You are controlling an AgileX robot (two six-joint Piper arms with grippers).
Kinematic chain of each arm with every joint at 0, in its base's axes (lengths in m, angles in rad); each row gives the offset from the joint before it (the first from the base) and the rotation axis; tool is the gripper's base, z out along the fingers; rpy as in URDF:
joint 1: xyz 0 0 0.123 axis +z
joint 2: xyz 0 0 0 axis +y
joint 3: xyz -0.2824 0 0.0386 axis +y
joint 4: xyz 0.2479 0 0.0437 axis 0.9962 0 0.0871
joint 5: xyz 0 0 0 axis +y
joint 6: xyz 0.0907 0 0.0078 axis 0.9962 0 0.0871
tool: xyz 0 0 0 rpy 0 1.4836 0
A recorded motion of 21 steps. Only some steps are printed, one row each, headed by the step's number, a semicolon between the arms.
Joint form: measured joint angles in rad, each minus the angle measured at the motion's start. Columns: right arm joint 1, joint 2, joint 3, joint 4, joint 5, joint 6; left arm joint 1, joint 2, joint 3, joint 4, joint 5, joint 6.
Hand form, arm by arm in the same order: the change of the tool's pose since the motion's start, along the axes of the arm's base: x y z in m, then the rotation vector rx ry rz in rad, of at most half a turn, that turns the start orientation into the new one. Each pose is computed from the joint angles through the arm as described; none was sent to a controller.
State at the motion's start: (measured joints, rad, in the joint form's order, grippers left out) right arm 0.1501 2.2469 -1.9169 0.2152 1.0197 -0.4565; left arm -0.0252 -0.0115 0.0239 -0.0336 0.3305 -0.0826
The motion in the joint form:
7: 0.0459 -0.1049 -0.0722 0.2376 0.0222 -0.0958; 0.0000 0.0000 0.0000 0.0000 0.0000 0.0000
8: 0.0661 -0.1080 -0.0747 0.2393 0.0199 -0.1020; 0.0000 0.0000 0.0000 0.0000 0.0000 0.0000
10: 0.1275 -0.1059 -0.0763 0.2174 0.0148 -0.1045; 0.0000 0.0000 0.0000 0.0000 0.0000 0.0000
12: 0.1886 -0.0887 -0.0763 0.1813 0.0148 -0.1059; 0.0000 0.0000 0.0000 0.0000 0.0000 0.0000
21: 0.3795 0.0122 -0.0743 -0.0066 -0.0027 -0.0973; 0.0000 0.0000 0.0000 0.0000 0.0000 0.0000
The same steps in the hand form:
7: -0.0135 0.0381 0.0765 0.2278 -0.1455 0.1008; 0.0000 0.0000 0.0000 0.0000 0.0000 0.0000
8: -0.0163 0.0475 0.0788 0.2300 -0.1528 0.1258; 0.0000 0.0000 0.0000 0.0000 0.0000 0.0000
10: -0.0243 0.0740 0.0777 0.2131 -0.1547 0.1908; 0.0000 0.0000 0.0000 0.0000 0.0000 0.0000
12: -0.0319 0.0997 0.0683 0.1788 -0.1392 0.2575; 0.0000 0.0000 0.0000 0.0000 0.0000 0.0000
21: -0.0580 0.1743 0.0148 -0.0099 -0.0914 0.4700; 0.0000 0.0000 0.0000 0.0000 0.0000 0.0000

